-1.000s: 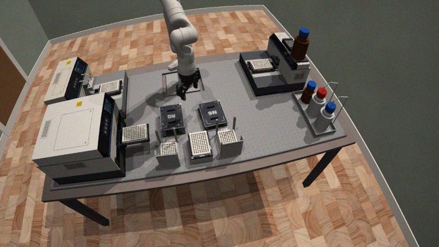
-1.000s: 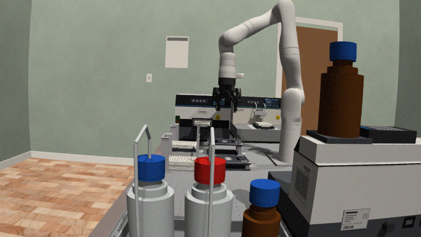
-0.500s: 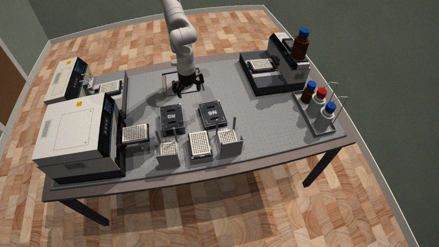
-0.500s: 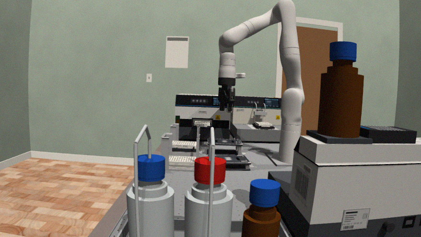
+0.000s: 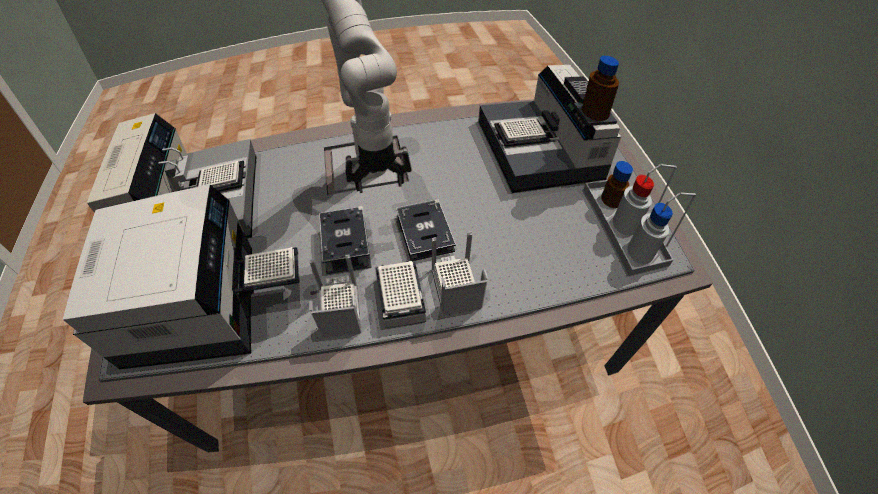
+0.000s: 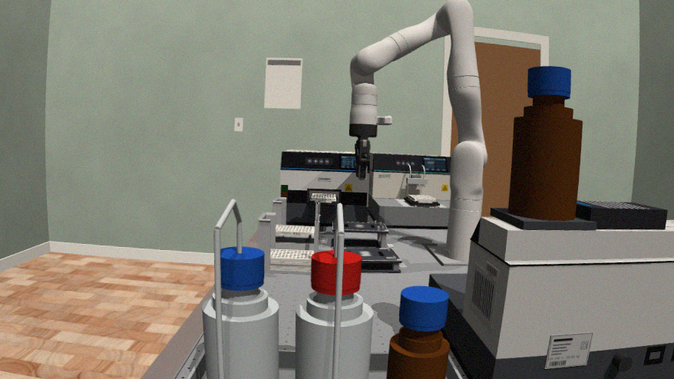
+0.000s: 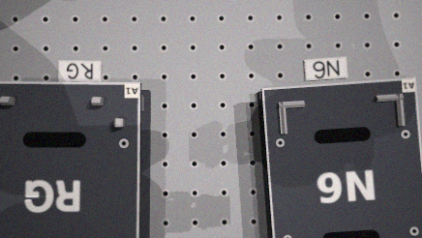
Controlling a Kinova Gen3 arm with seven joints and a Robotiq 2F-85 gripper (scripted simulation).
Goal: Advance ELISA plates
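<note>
The dark reader tray is 290 mm to the right of my hand, 120 mm ahead of it and 110 mm below it. Round my hand: regrip nest RG (160 mm below, 110 mm to the right, 10 mm behind); then recovery nest N6 (190 mm below, 110 mm to the left, 20 mm behind); then washer nest (490 mm to the right, 260 mm behind, 130 mm below).
</note>
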